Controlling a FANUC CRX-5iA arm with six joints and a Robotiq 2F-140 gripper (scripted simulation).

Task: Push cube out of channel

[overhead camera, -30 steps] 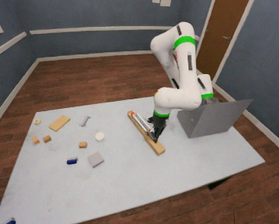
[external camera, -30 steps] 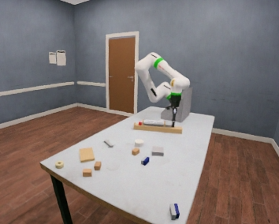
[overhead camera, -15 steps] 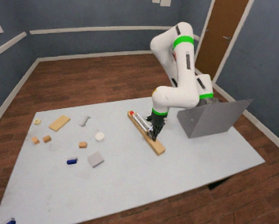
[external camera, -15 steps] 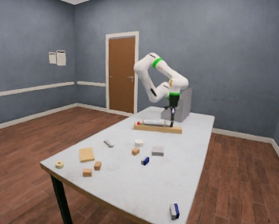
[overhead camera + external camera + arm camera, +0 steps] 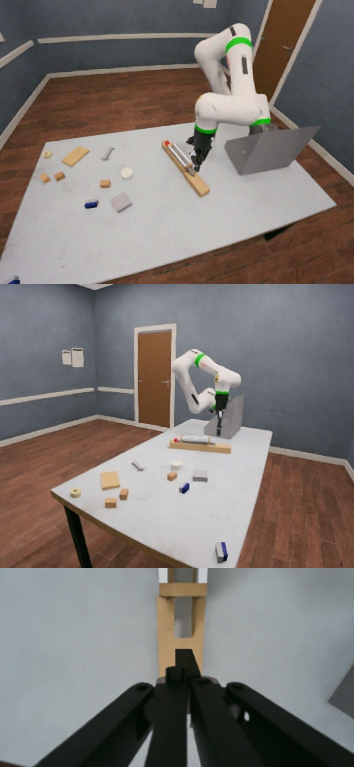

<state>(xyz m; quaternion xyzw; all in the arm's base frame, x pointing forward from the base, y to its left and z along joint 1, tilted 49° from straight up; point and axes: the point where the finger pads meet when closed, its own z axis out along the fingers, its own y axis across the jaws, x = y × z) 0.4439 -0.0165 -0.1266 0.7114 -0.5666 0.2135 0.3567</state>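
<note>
My hand is 29 cm to the left of the red cube, 9 cm above it and 8 cm short of it. Round my hand: tan channel: 16 cm to the right, 9 cm below, 4 cm ahead; white disc: 37 cm ahead, 15 cm to the right, 13 cm below; thin grey stick: 10 cm below, 8 cm to the right, 2 cm ahead.
</note>
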